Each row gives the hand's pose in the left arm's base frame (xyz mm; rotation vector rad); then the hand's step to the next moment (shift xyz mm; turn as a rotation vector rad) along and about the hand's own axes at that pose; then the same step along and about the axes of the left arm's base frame.
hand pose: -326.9 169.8 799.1 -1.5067 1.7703 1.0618
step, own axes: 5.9 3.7 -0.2 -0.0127 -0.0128 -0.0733
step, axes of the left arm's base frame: -4.8 -3.1 -4.1 0.0199 -0.0566 0.0459
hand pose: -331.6 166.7 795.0 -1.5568 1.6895 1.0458
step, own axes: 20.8 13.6 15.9 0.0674 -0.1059 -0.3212
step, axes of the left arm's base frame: -17.3 3.1 -23.7 0.1209 -0.3105 0.0889
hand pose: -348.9 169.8 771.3 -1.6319 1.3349 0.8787
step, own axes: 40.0 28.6 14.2 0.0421 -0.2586 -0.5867
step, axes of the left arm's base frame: -20.7 -5.6 -46.5 0.2694 -0.5289 0.2460
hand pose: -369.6 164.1 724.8 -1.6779 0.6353 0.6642
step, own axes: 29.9 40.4 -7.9 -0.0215 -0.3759 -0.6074
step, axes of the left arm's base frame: -7.5 -17.2 -47.3 0.3113 -0.5232 0.3742
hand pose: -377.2 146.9 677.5 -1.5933 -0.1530 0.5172
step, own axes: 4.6 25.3 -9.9 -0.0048 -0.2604 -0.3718
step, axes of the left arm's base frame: 2.9 -9.7 -25.6 0.2043 -0.3138 0.2566
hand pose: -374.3 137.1 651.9 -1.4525 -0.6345 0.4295
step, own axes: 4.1 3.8 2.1 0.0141 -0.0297 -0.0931
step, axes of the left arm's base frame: 2.2 4.5 -3.2 0.0666 -0.0658 0.0312
